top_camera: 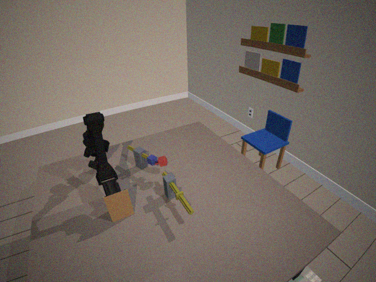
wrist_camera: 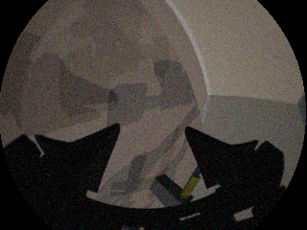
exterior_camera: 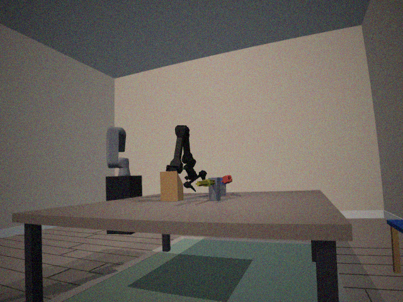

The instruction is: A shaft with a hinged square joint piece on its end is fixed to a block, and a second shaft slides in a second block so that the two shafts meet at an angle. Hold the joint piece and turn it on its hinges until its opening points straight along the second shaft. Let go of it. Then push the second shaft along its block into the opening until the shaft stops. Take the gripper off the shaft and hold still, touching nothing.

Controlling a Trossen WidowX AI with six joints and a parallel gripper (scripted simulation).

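Right now my gripper tip is 330 mm to the left of the red joint piece, 250 mm short of it and 60 mm below it.
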